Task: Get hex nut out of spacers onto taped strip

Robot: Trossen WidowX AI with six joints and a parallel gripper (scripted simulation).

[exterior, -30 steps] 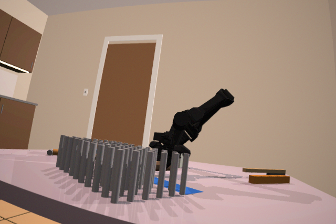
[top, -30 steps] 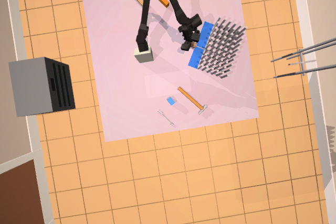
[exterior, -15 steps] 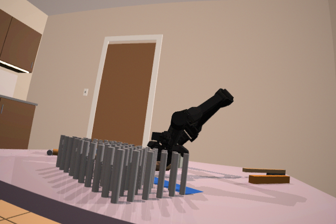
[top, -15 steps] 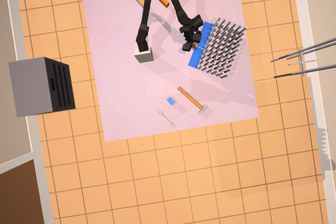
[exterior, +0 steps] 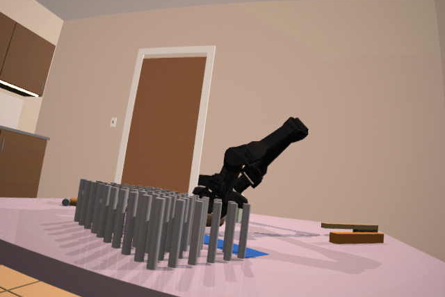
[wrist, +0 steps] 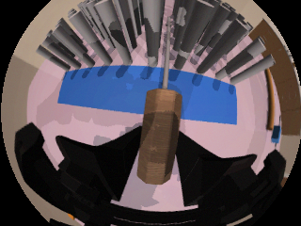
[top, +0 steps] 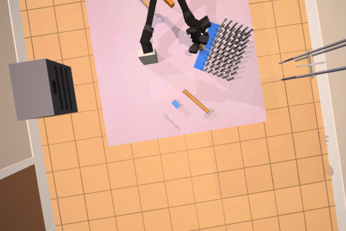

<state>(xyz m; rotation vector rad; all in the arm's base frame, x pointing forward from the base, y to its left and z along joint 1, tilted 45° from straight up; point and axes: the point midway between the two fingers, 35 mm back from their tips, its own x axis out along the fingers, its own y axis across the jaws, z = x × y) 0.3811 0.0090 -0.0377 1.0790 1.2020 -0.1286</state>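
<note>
Right now my gripper tip is 70 mm short of the blue taped strip and 30 mm above it. Also, from my gripper tip: orange bar: 160 mm behind, 470 mm to the left, 10 mm below; then thin metal hook tool: 80 mm ahead, 60 mm to the right; then small blue block: 300 mm behind, 380 mm to the right, 10 mm below.
</note>
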